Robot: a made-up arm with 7 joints.
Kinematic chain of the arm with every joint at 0, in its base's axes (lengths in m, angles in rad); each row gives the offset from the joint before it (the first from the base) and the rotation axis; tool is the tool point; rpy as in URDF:
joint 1: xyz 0 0 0 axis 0.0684 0.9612 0.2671
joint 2: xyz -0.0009 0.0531 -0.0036 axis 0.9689 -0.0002 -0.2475
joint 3: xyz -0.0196 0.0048 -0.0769 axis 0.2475 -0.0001 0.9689
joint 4: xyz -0.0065 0 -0.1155 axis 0.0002 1 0
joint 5: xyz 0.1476 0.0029 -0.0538 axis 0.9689 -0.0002 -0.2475
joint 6: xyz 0.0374 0 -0.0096 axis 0.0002 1 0
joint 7: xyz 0.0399 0 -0.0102 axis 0.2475 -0.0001 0.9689
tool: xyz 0 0 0 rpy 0 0.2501 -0.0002
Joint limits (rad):
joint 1: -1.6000..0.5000
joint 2: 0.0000..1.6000
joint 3: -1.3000..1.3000
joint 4: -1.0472..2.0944
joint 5: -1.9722..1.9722
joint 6: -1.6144..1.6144
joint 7: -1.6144..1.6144
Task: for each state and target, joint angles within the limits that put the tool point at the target. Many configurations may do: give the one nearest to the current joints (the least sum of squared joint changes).
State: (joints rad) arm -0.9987 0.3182 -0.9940 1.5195 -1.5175 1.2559 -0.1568
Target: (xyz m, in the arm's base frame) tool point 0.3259 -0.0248 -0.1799
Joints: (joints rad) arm -1.1565 0.4111 -0.9052 0.7310 -1.7160 1.6144 -0.1568
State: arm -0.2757 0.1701 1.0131 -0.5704 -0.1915 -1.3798 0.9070
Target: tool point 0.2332 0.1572 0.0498
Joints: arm -0.9044 0.2795 0.5786 -0.2786 -0.1257 -1.2061 0.9070
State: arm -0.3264 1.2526 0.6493 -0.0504 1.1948 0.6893 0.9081
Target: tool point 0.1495 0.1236 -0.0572
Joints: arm 0.3713 1.0325 0.1931 -0.9368 1.2765 0.6699 0.9081
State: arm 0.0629 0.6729 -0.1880 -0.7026 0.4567 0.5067 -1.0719
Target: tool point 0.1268 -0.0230 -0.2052
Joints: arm 0.1205 0.4210 -0.6711 -0.5661 0.4163 0.4780 -1.0719
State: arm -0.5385 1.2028 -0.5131 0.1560 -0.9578 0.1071 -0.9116
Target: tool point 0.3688 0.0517 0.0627
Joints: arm -1.2824 0.8427 -0.4733 0.1777 -0.9560 0.0941 -0.9116
